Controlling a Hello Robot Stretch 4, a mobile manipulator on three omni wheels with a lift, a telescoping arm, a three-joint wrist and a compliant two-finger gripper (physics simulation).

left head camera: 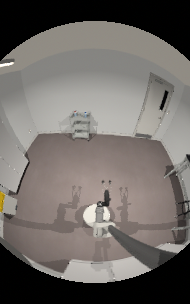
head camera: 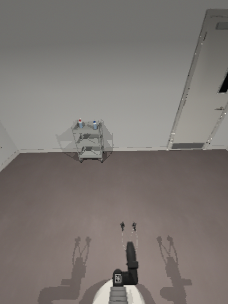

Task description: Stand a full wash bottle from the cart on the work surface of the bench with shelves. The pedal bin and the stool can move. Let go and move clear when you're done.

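Observation:
A grey cart with several shelves stands against the far wall, left of centre. On its top shelf stand a bottle with a red top and a bottle with a blue top; how full they are is too small to tell. My gripper is open and empty, its fingertips apart, over the floor well short of the cart. The bench with shelves, the pedal bin and the stool cannot be clearly made out.
A door is in the far wall, to the right of the cart. At the right edge of the left head view are partly cut-off furniture frames. A yellow object shows at its left edge, beside a pale box-like piece.

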